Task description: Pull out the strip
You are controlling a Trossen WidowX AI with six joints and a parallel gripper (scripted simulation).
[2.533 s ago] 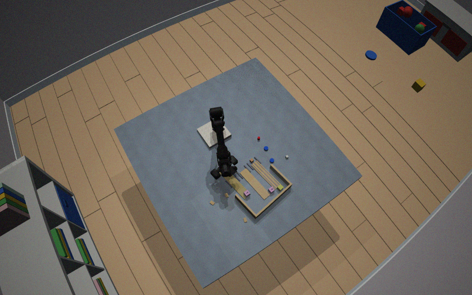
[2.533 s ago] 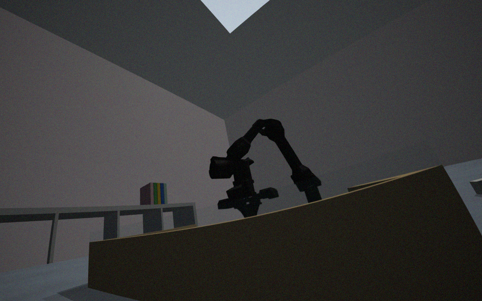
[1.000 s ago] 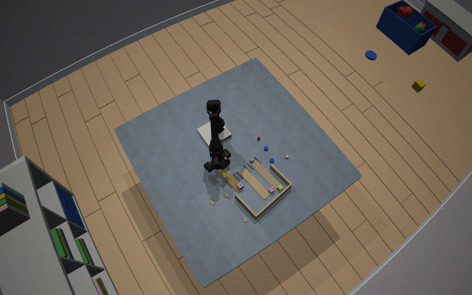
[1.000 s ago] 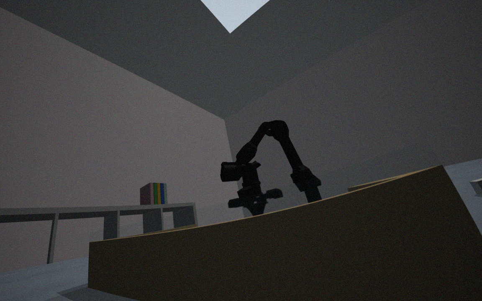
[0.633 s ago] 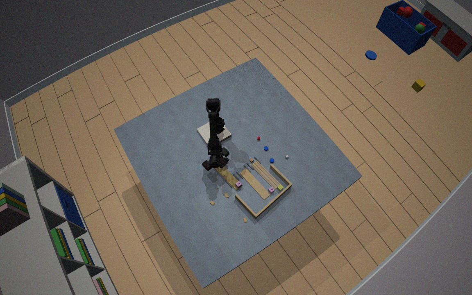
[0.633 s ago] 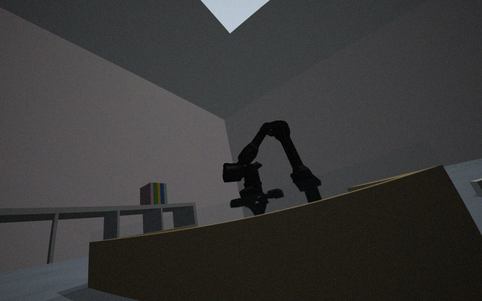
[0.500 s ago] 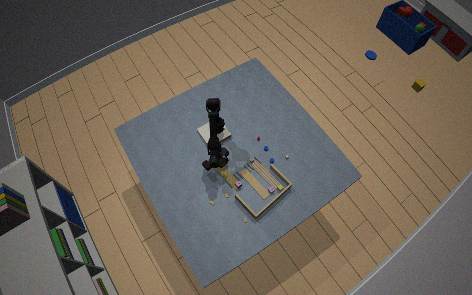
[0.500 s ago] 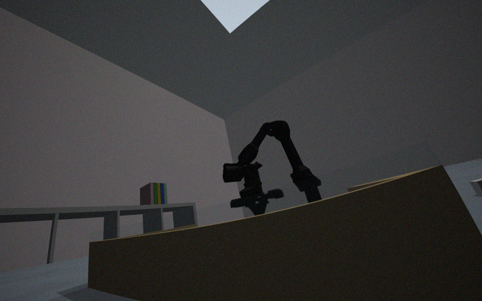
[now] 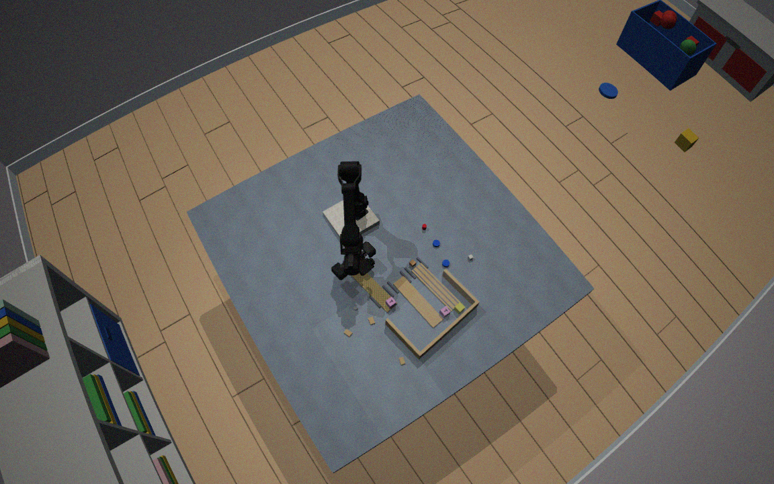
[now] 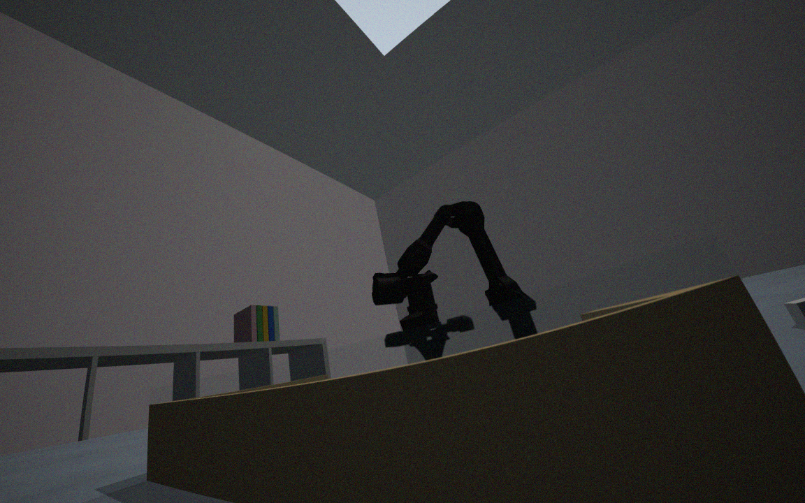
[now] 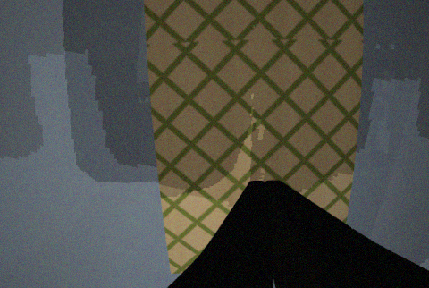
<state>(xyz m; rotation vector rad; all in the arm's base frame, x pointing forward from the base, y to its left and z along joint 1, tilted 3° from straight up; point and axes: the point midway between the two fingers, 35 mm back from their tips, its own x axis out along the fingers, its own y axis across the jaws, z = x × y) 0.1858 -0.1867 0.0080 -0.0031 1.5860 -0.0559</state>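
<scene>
Now: gripper tip 100 mm short of the strip. Also, from my gripper tip: red piece 350 mm to the left, 50 mm ahead, 10 mm above.
</scene>
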